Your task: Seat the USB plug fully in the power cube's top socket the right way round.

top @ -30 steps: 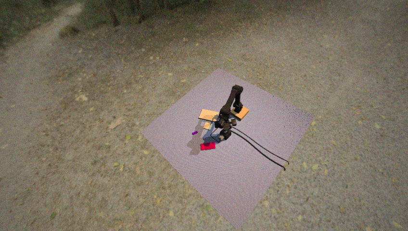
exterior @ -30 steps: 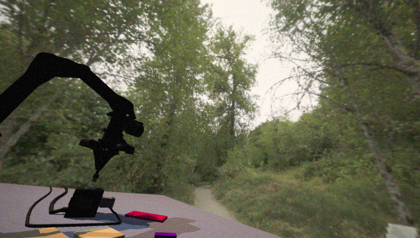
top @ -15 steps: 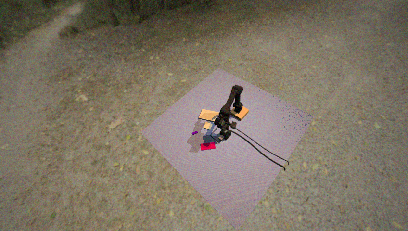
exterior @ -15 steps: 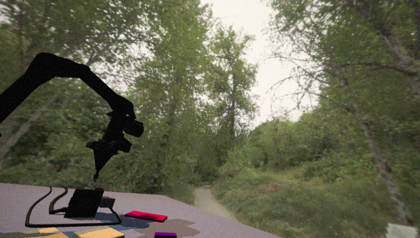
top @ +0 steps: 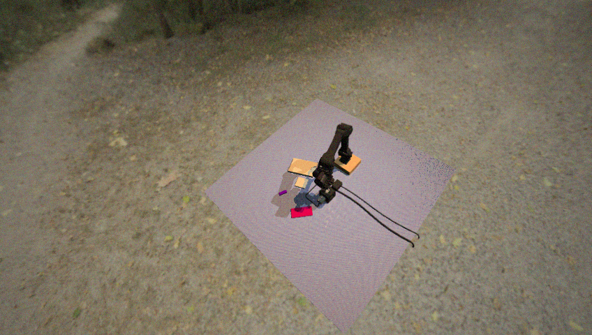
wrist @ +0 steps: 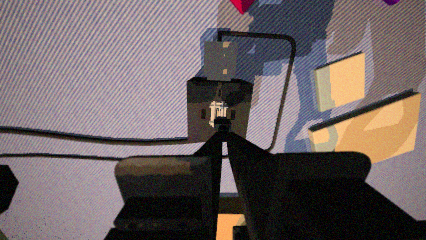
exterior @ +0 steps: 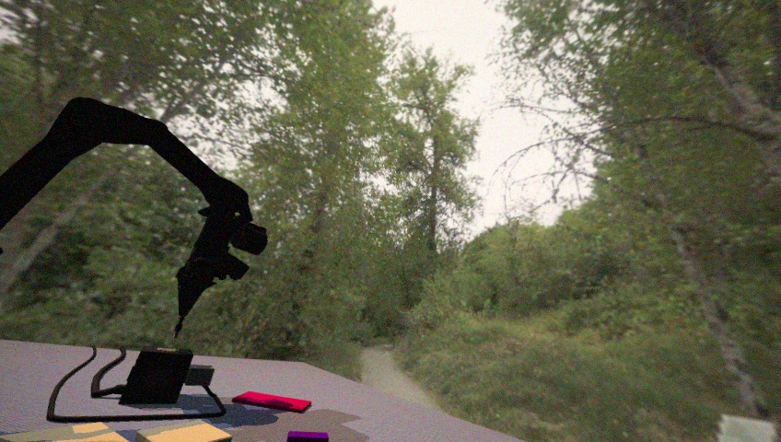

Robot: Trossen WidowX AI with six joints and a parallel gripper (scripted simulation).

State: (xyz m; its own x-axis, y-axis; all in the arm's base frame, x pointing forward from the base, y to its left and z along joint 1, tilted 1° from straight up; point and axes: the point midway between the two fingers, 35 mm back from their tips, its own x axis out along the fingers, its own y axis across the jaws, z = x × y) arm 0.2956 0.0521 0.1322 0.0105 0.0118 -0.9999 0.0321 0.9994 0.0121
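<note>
My gripper tip is now 20 mm above the USB plug. Round my gripper tip: purple piece 160 mm ahead, 260 mm to the right, 130 mm below; magenta flat block 190 mm ahead, 70 mm to the right, 130 mm below.
</note>
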